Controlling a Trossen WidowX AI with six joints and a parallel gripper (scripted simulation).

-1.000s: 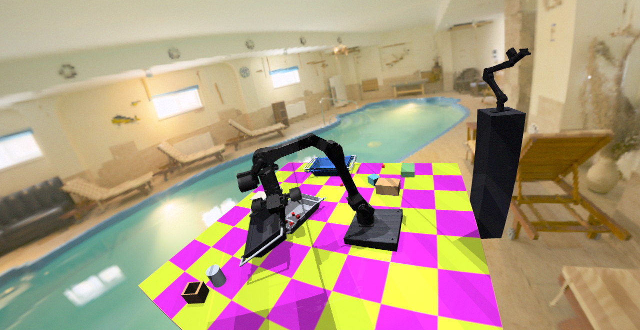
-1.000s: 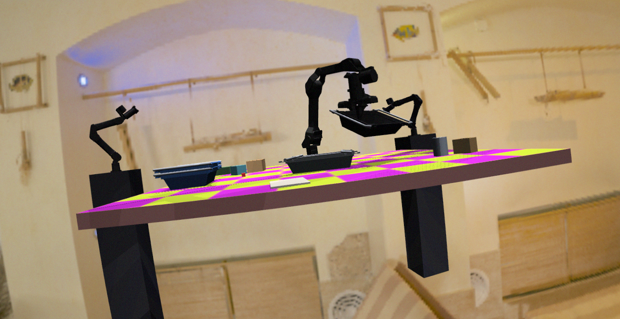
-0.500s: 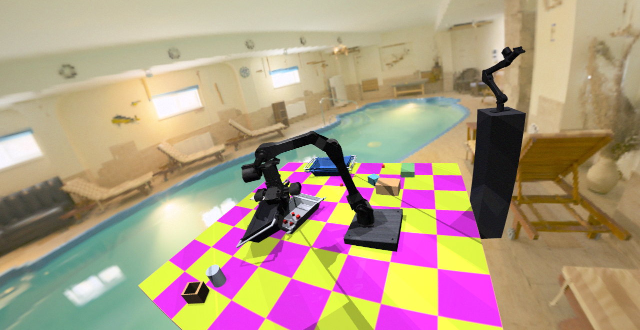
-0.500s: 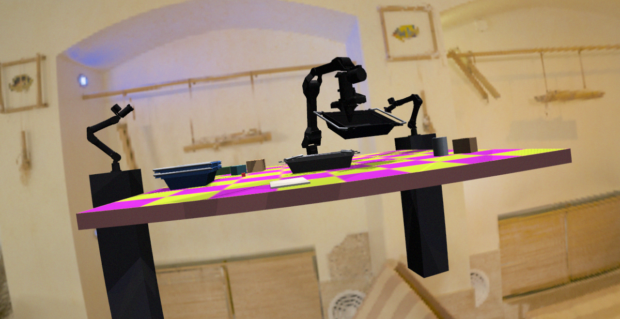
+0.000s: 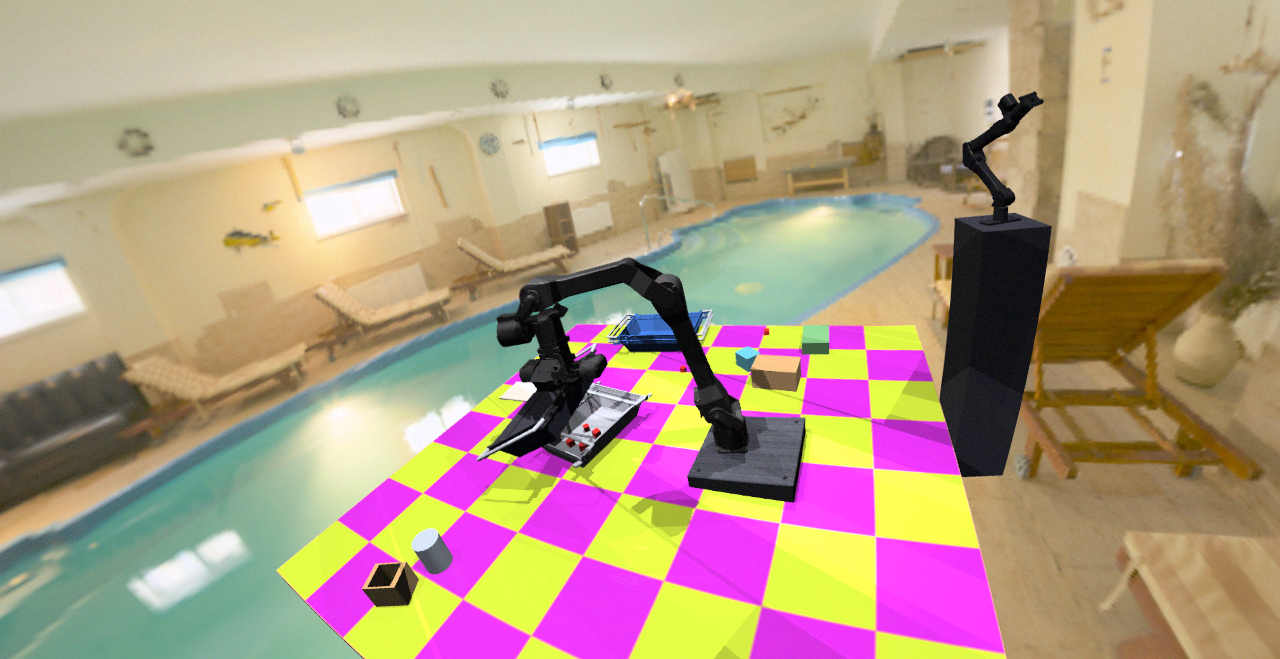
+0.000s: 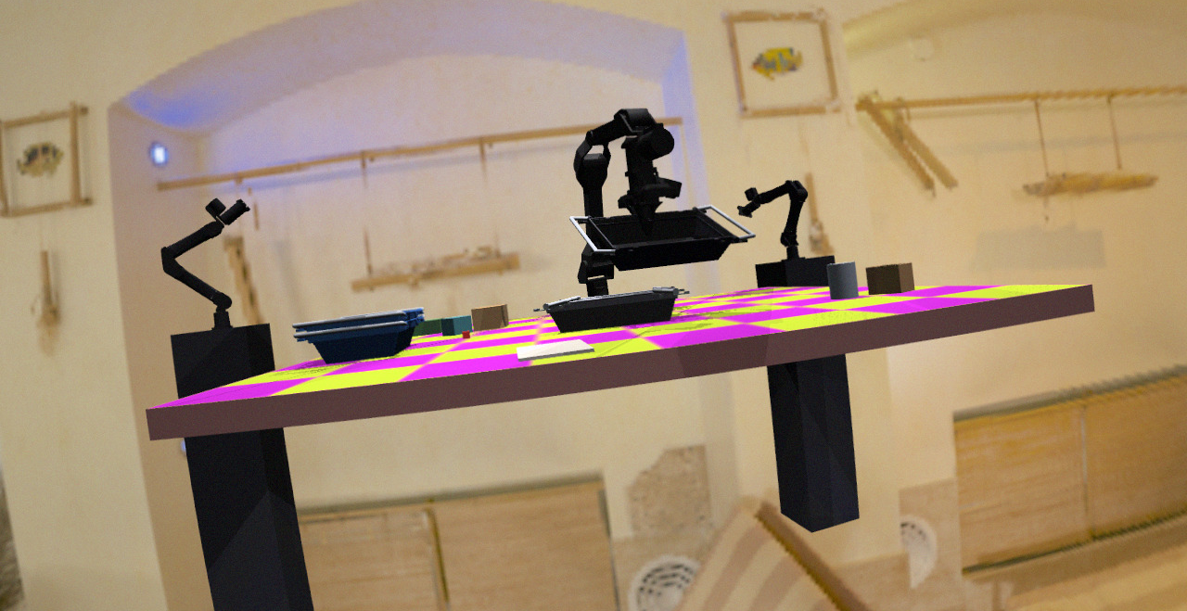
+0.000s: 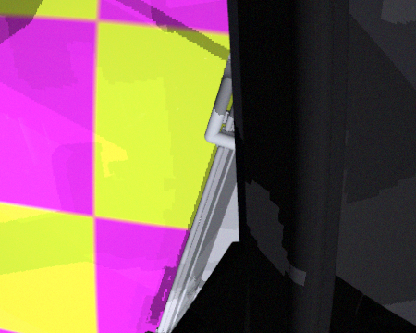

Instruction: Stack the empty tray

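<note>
Now: the dark tray 80 mm ahead of my gripper tip. Also, from my gripper tip: grey cylinder: 320 mm to the left, 210 mm ahead, 140 mm below; then box: 410 mm to the left, 250 mm ahead, 160 mm below; then white plate: 370 mm ahead, 290 mm to the right, 170 mm below.
</note>
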